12 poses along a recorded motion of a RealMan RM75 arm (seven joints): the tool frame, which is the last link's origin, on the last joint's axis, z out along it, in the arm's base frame.
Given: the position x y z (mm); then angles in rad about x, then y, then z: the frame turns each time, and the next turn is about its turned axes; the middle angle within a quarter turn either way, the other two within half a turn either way.
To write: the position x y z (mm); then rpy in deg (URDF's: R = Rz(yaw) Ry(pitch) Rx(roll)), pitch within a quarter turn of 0, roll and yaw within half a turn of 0. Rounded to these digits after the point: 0 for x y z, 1 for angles.
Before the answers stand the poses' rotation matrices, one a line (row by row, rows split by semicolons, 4 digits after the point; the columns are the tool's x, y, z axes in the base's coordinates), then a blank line. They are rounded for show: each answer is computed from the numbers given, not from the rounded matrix.
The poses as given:
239 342 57 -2.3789 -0.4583 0.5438
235 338 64 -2.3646 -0.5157 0.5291
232 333 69 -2.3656 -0.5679 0.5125
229 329 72 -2.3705 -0.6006 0.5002
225 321 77 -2.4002 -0.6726 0.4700
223 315 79 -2.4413 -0.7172 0.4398
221 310 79 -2.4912 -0.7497 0.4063
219 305 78 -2.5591 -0.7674 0.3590
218 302 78 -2.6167 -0.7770 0.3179
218 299 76 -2.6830 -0.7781 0.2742
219 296 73 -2.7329 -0.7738 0.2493
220 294 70 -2.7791 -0.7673 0.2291
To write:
0.7674 -0.4640 -0.4424; -0.1125 -0.7768 0.6196; -0.6312 -0.4257 -0.6484
0.7510 -0.4391 -0.4931; -0.0614 -0.7901 0.6100; -0.6574 -0.4278 -0.6203
0.7347 -0.4134 -0.5379; -0.0217 -0.8068 0.5905; -0.6780 -0.4222 -0.6017
0.7239 -0.3957 -0.5651; 0.0017 -0.8182 0.5750; -0.6899 -0.4172 -0.5916
0.6974 -0.3542 -0.6230; 0.0411 -0.8481 0.5282; -0.7155 -0.3940 -0.5769
0.6819 -0.3209 -0.6573; 0.0577 -0.8722 0.4857; -0.7291 -0.3691 -0.5763
0.6723 -0.2893 -0.6814; 0.0645 -0.8941 0.4432; -0.7375 -0.3419 -0.5825
0.6738 -0.2529 -0.6943; 0.0642 -0.9160 0.3959; -0.7361 -0.3113 -0.6010
0.6773 -0.2229 -0.7011; 0.0633 -0.9318 0.3573; -0.7330 -0.2864 -0.6170
0.6856 -0.1929 -0.7019; 0.0563 -0.9473 0.3153; -0.7258 -0.2557 -0.6387
0.6931 -0.1765 -0.6989; 0.0427 -0.9578 0.2843; -0.7195 -0.2269 -0.6564
0.7010 -0.1635 -0.6942; 0.0274 -0.9665 0.2552; -0.7127 -0.1979 -0.6730

239 342 57 -146.7 39.1 -8.3
235 338 64 -145.4 41.1 -4.7
232 333 69 -144.9 42.7 -1.7
229 329 72 -144.8 43.6 0.1
225 321 77 -145.7 45.7 3.4
223 315 79 -147.4 46.8 4.8
221 310 79 -149.6 47.5 5.5
219 305 78 -152.6 47.4 5.4
218 302 78 -155.1 47.1 5.3
218 299 76 -158.2 46.5 4.7
219 296 73 -160.9 46.0 3.5
220 294 70 -163.6 45.5 2.2

